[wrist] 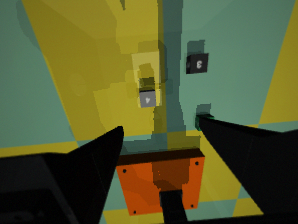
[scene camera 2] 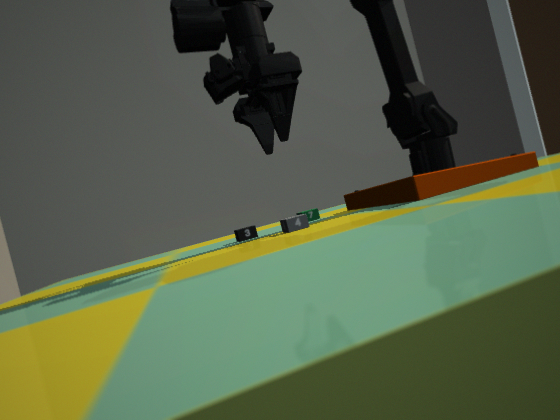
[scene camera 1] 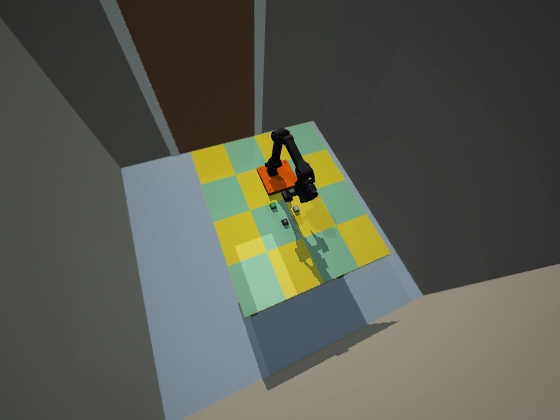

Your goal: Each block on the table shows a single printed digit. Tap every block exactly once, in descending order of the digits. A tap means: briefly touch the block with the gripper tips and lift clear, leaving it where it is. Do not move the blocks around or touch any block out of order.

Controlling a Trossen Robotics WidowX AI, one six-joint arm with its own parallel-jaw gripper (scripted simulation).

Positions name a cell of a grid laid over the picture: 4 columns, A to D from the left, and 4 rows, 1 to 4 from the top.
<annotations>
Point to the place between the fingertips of the gripper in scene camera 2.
B2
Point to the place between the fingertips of the gripper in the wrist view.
C3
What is the gripper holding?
Nothing.
</annotations>
